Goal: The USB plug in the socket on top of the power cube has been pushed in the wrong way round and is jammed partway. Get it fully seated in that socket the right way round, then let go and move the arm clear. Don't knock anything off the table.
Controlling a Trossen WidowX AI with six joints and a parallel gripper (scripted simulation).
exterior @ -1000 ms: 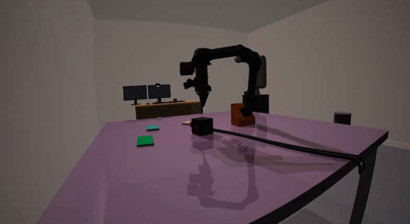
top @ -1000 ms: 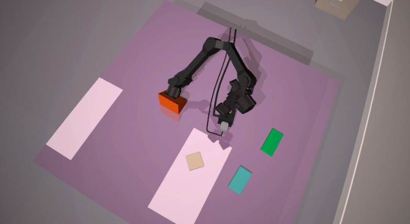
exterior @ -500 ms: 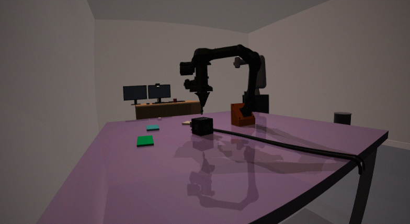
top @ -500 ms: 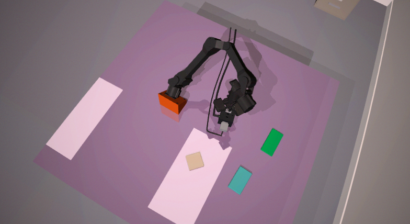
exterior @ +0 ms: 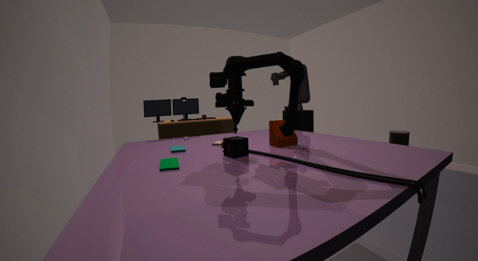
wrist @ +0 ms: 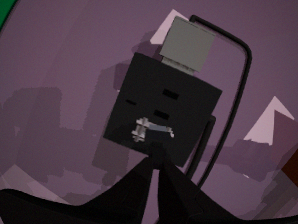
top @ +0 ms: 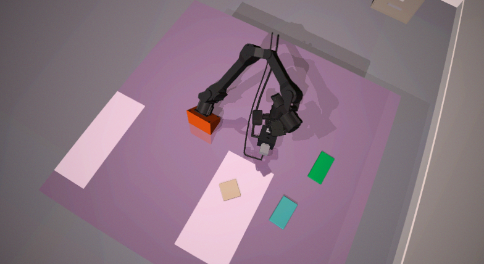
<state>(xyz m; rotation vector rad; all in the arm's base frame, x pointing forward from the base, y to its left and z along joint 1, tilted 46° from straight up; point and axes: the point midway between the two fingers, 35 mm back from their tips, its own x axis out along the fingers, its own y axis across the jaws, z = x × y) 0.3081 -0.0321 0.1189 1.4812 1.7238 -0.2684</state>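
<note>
Right now my gripper tip is 2 cm above the usb plug. Round my gripper tip: teal tile (21 cm ahead, 28 cm to the right, 13 cm below); tan tile (4 cm behind, 30 cm to the right, 13 cm below); green tile (29 cm ahead, 1 cm to the right, 13 cm below).
</note>
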